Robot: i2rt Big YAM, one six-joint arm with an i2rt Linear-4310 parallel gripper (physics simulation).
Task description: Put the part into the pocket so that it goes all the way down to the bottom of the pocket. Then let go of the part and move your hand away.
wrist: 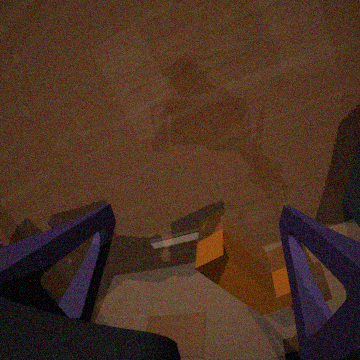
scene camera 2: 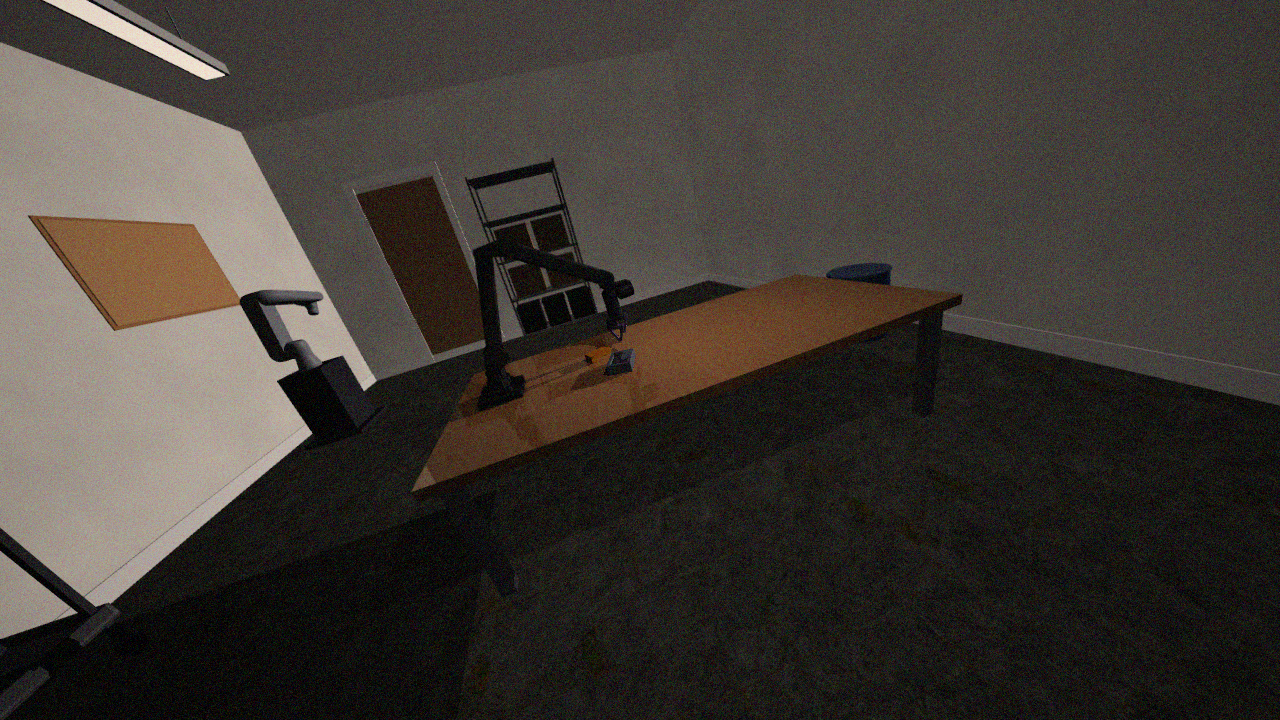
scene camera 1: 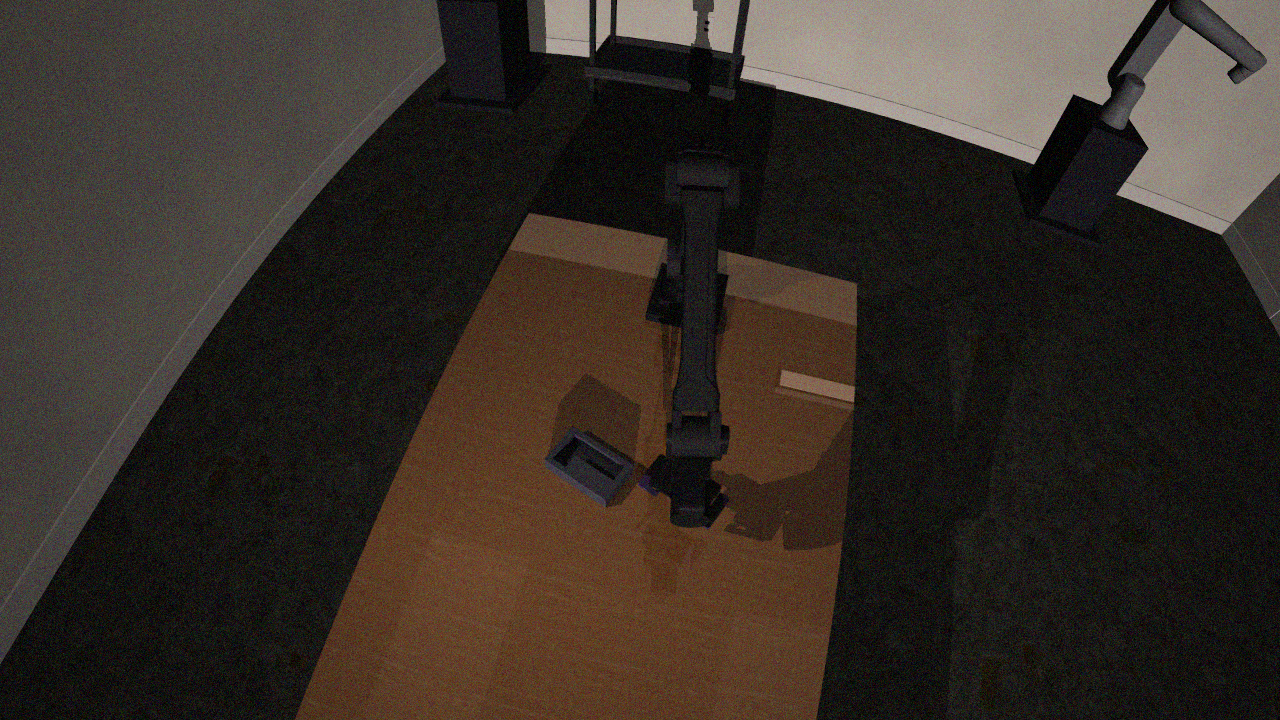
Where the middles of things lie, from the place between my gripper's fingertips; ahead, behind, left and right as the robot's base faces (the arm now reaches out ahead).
Right now my hand is 120 mm past the orange L-shaped part (wrist: 219,257), 40 mm above it and 20 mm to the left of it. Also, from my hand: pocket (scene camera 1: 584,463) 180 mm to the right, 50 mm behind, 30 mm below.
